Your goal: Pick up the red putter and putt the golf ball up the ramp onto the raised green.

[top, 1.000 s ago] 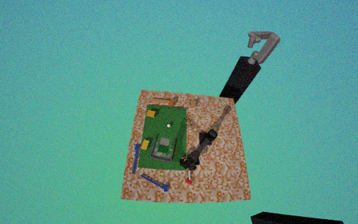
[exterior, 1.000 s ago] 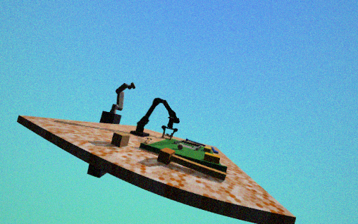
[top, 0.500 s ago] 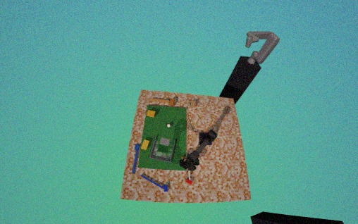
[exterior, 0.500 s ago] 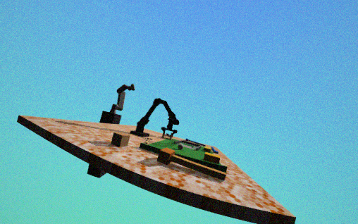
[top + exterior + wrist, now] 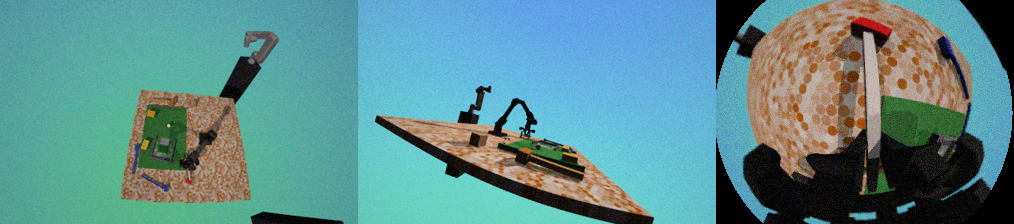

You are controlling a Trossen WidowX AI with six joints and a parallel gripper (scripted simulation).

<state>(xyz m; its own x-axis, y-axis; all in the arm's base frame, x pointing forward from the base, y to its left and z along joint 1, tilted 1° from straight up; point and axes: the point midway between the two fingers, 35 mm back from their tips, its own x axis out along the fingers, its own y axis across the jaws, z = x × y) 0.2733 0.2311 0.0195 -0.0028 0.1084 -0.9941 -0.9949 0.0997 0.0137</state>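
Now: gripper tip 5 cm to the right of the red putter, 1 cm below it and 1 cm short of it. The rest, counted from my gripper tip: green mat: 36 cm to the right, 19 cm ahead, 1 cm below; then white golf ball: 46 cm to the right, 13 cm ahead, 1 cm above.
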